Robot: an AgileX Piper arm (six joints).
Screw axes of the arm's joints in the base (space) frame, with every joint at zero. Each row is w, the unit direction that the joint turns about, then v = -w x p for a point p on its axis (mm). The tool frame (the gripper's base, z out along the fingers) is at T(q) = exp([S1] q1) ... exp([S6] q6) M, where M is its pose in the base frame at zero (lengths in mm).
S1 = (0, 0, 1, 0, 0, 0)
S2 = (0, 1, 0, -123, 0, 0)
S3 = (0, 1, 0, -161.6, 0, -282.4)
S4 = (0.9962, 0, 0.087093, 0, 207.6, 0)
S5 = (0, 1, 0, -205.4, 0, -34.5)
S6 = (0.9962, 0, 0.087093, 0, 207.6, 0)
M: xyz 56.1 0 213.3 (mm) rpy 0 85.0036 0 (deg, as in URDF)
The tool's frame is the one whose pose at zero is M.
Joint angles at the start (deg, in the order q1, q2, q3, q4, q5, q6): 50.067 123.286 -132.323 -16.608 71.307 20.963
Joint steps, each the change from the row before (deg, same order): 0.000 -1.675 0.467 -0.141 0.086 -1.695; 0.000 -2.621 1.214 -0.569 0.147 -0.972; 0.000 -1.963 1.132 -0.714 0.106 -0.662; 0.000 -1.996 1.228 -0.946 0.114 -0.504; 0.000 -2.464 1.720 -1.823 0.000 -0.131; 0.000 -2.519 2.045 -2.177 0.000 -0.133; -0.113 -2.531 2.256 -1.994 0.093 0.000; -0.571 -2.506 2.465 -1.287 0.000 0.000; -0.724 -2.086 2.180 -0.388 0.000 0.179
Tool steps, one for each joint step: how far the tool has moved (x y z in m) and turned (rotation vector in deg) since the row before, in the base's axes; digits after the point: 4 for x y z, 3 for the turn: -0.0042 -0.0053 0.0114 -0.160 -1.227 1.292; -0.0064 -0.0090 0.0152 0.074 -1.463 0.565; -0.0047 -0.0072 0.0101 -0.260 -1.150 0.271; -0.0047 -0.0077 0.0097 -0.367 -1.230 0.059; -0.0052 -0.0102 0.0110 -0.620 -1.834 -0.484; -0.0051 -0.0109 0.0096 -1.042 -1.910 -0.620; -0.0050 -0.0115 0.0080 -1.053 -1.552 -0.818; -0.0035 -0.0129 0.0061 -0.753 -0.950 -1.006; -0.0026 -0.0112 0.0036 -0.185 -0.185 -0.980
